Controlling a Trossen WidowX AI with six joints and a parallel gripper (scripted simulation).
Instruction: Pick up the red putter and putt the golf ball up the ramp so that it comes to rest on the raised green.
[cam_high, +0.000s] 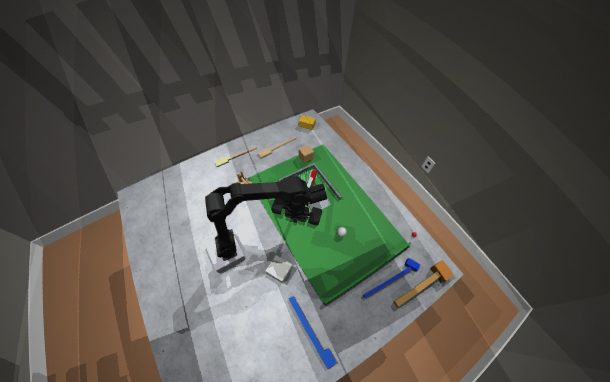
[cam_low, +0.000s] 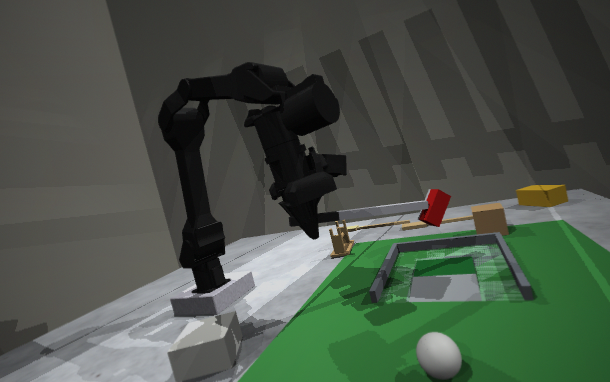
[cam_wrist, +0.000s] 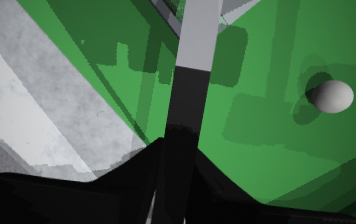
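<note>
The white block lies 15 cm behind my gripper tip, 13 cm to the right of it and 11 cm below it. From my gripper tip the other things lie so: green mat 16 cm ahead, 13 cm below, 4 cm to the left; wooden stand 34 cm to the left, 13 cm behind, 10 cm below; white golf ball 18 cm ahead, 11 cm below, 10 cm to the right.
</note>
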